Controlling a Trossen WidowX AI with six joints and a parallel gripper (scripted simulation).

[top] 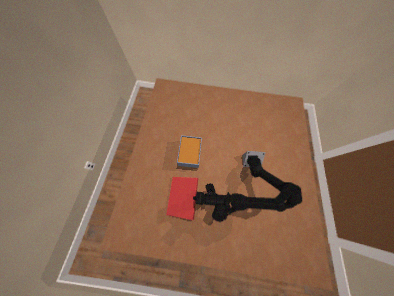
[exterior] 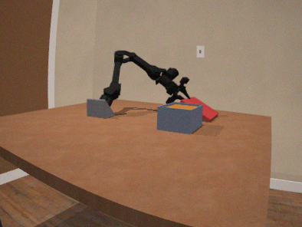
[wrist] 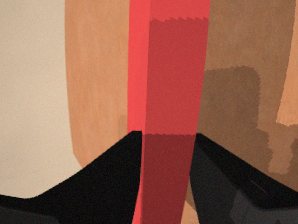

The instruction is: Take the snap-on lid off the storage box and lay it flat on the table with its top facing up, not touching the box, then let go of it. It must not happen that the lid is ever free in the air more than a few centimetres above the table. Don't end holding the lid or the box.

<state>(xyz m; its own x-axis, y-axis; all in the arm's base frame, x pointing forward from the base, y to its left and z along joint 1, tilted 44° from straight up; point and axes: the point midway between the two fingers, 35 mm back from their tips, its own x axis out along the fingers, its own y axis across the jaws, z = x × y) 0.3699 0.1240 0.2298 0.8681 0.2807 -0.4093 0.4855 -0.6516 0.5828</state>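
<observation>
The red lid is 10 cm ahead of my hand, 5 cm below it and 1 cm to the right of it. Round my hand: blue-grey storage box (30 cm to the right, 6 cm below, 6 cm ahead).
</observation>
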